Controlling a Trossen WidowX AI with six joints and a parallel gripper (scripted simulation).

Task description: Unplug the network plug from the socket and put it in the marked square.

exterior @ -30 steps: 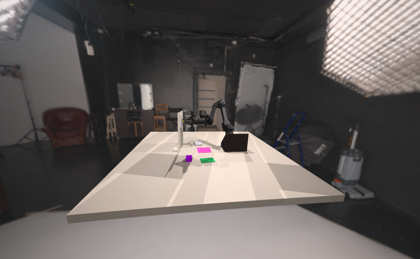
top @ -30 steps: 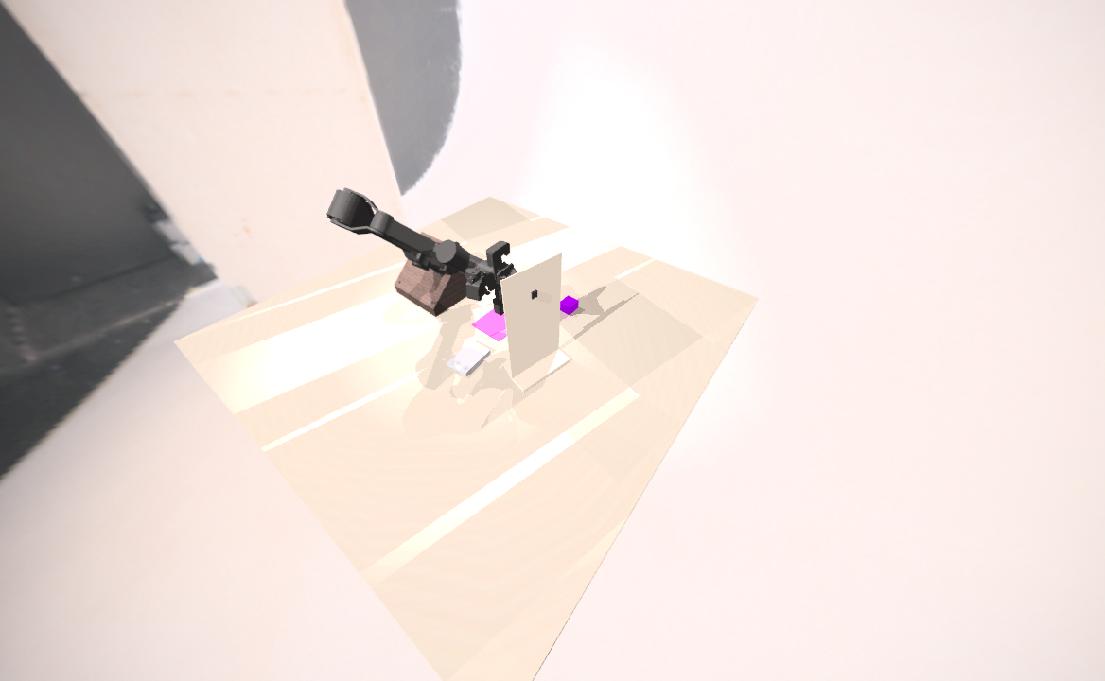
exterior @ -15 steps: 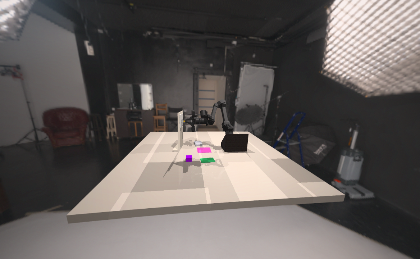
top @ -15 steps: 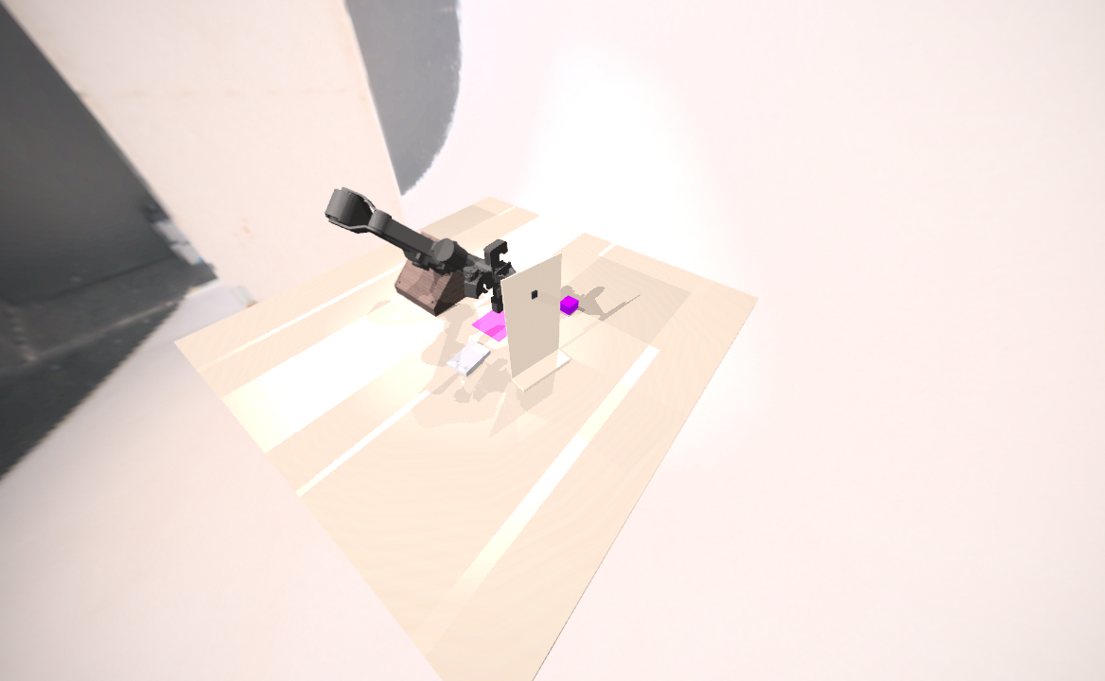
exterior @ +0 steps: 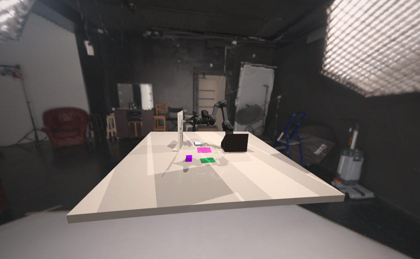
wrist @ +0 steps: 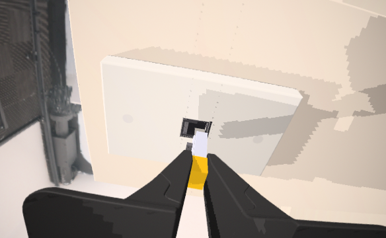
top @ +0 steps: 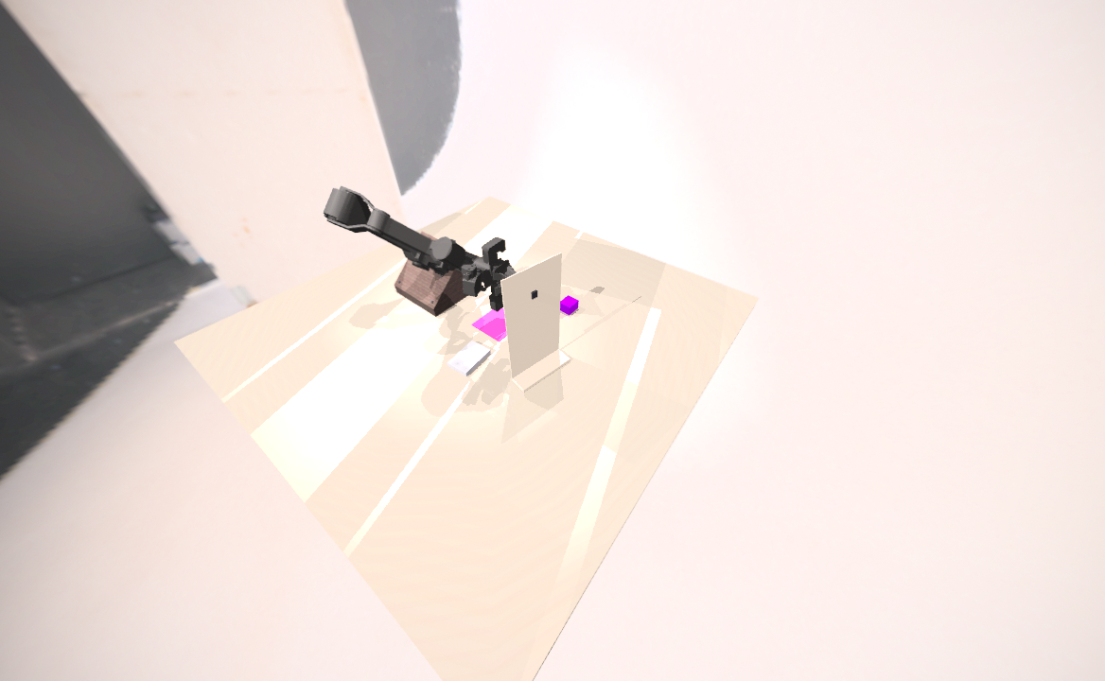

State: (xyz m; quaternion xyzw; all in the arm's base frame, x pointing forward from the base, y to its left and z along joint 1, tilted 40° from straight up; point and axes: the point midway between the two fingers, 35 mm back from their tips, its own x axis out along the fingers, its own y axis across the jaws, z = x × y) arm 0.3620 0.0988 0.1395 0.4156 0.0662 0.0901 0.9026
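The magenta marked square is 180 mm behind my gripper tip, 40 mm to the left of it and 250 mm below it. Round my gripper tip: green patch (210 mm behind, 240 mm to the left, 250 mm below); network plug (right at my gripper tip); upright panel (40 mm ahead, 100 mm below).
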